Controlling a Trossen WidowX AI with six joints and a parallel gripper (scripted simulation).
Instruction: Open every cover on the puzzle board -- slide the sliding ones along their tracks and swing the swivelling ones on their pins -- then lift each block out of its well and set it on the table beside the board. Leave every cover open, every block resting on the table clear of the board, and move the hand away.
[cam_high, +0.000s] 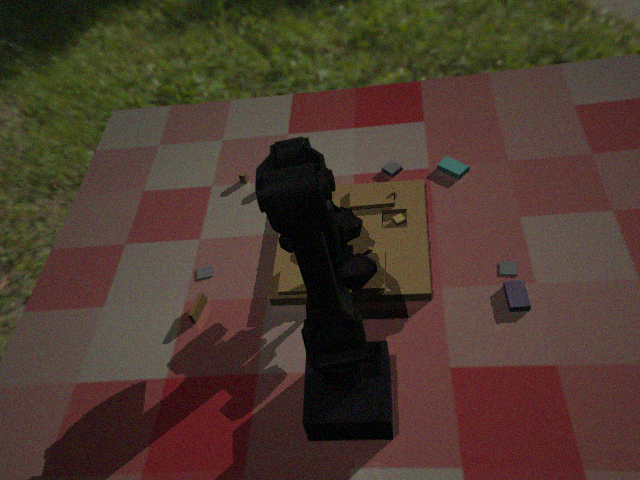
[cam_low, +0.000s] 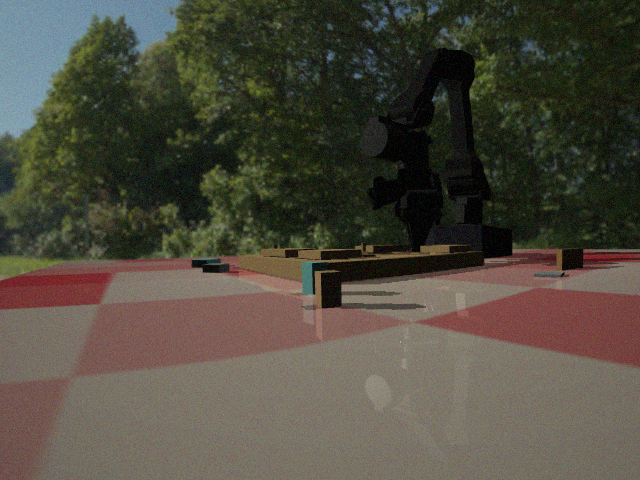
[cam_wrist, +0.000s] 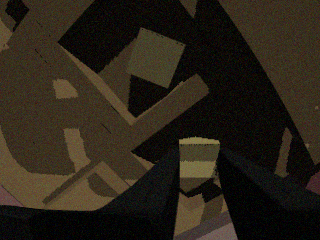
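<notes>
The tan puzzle board is 10 cm ahead of my gripper tip and 2 cm to the right of it. The rest, counted from my gripper tip: brown slab: 3 cm behind, 26 cm to the left; teal cube: 30 cm ahead, 15 cm to the left; purple block: 5 cm behind, 32 cm to the right, 1 cm below.
</notes>
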